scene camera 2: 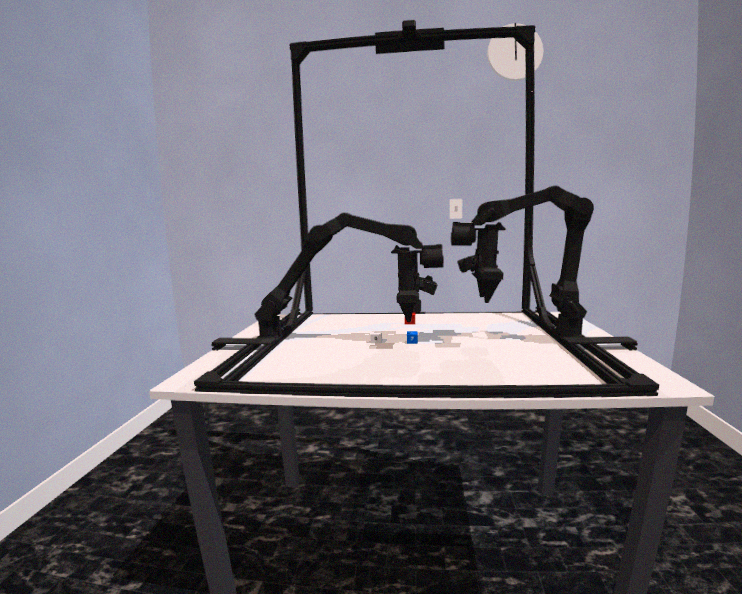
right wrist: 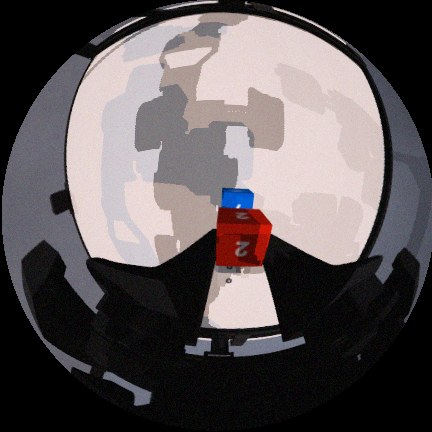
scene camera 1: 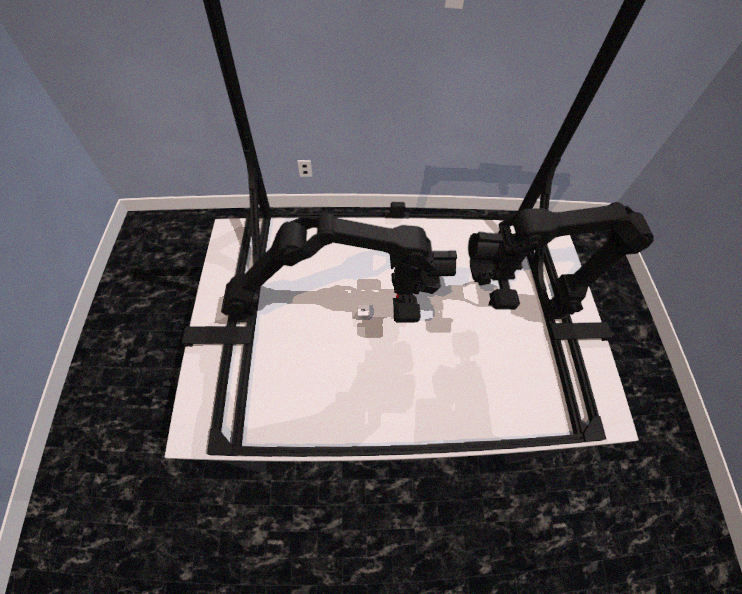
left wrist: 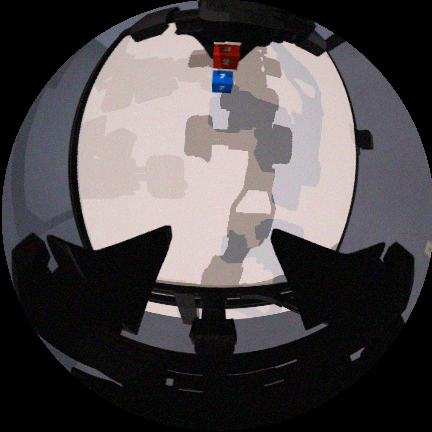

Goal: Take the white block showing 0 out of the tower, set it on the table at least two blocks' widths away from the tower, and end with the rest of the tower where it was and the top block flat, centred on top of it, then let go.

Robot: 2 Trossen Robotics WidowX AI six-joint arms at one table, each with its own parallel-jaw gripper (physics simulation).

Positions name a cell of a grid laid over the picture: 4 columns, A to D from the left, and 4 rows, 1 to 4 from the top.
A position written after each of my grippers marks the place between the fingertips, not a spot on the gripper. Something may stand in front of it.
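Note:
On scene camera 1 you'd see my left gripper (scene camera 1: C2) and my right gripper (scene camera 1: C3). Scene camera 2 has my left gripper (scene camera 2: C3) as well, and my right gripper (scene camera 2: C3) too. In the right wrist view there's a red block showing 2 (right wrist: C3), along with my right gripper (right wrist: C3). And the left wrist view gives me my left gripper (left wrist: C3), plus my right gripper (left wrist: C1).

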